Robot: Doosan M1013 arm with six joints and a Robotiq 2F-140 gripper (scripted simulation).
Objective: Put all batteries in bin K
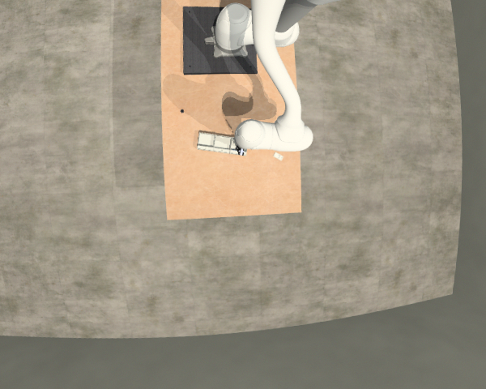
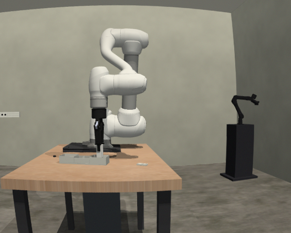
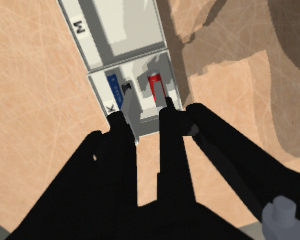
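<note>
My gripper is now 10 mm past the red battery, 10 mm to the right of it and 50 mm above it. From my hand the other things lie so: grey bin row (10 mm behind, 80 mm to the right, 50 mm below); black battery (20 mm ahead, 50 mm below); blue battery (30 mm ahead, 20 mm to the right, 50 mm below).
</note>
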